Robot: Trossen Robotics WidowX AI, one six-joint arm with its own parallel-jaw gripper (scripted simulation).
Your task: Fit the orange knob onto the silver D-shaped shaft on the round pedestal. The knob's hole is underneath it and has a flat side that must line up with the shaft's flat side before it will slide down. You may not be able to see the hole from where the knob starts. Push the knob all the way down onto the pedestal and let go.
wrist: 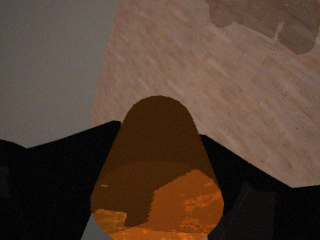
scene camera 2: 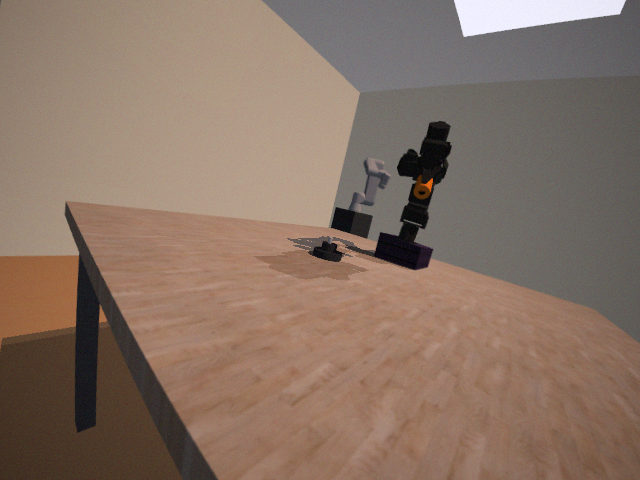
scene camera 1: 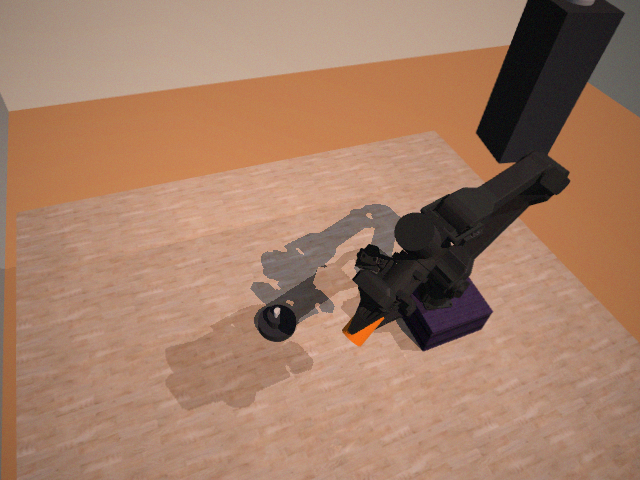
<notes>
My gripper (scene camera 1: 354,333) carries an orange knob (wrist: 157,173).
My gripper shows as well in the wrist view (wrist: 158,136) and in scene camera 2 (scene camera 2: 422,190).
</notes>
